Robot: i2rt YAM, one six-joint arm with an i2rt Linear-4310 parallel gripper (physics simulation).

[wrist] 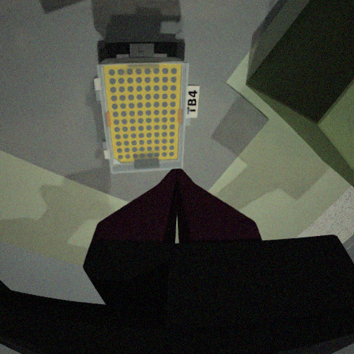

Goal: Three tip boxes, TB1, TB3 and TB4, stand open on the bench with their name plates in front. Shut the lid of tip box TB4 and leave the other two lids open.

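Observation:
Tip box TB4 (186, 135) is in the upper left middle of the wrist view, with its yellow perforated rack (141, 110) uncovered. Its dark lid (112, 51) stands open at the box's top end in the view, seen nearly edge-on, with a small grey tab. The white name plate (192, 101) reading TB4 lies along the box's right side. My gripper (176, 177) is shut and empty. Its dark red fingertips show at the box's lower right corner in the view; their height above the bench is hard to tell. TB1 and TB3 do not show.
A large dark green block or bin (305, 60) stands at the upper right. Pale green areas and shadows cross the grey bench. A speckled light surface (336, 215) shows at the right edge. A dark shape or shadow lies beyond the lid at the top.

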